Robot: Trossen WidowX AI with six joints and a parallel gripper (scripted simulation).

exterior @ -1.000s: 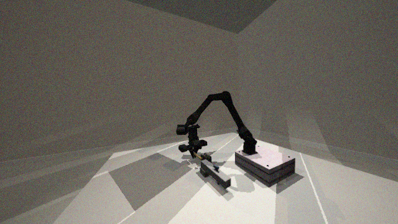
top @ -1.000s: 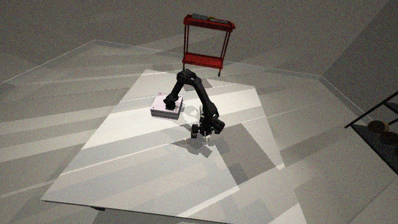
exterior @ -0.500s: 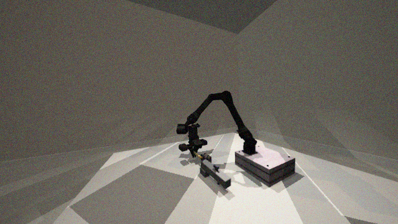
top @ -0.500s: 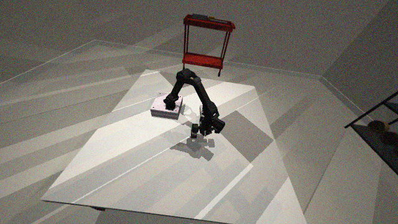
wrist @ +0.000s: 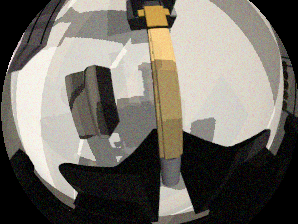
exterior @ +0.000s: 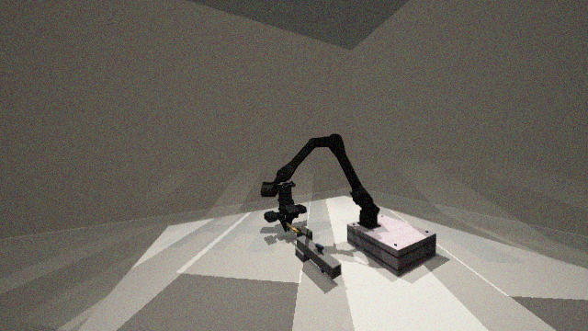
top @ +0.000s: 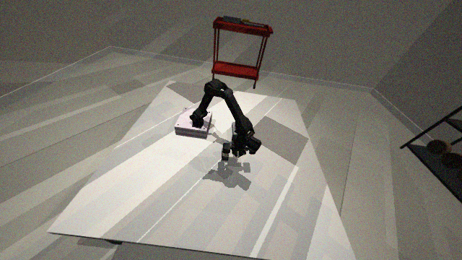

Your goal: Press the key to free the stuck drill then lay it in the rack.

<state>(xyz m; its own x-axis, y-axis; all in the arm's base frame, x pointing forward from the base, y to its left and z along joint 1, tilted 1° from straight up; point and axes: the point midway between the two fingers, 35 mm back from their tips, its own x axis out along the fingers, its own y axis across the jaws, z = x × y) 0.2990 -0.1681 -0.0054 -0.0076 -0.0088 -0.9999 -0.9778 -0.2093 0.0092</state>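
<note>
My gripper tip is now 8 cm past the rack, 2 cm to the right of it and 2 cm above it. The rest, counted from my gripper tip: small key: 4 cm behind, 22 cm to the left, 1 cm above; then drill: 1 cm behind, 4 cm to the left, 3 cm above.
</note>
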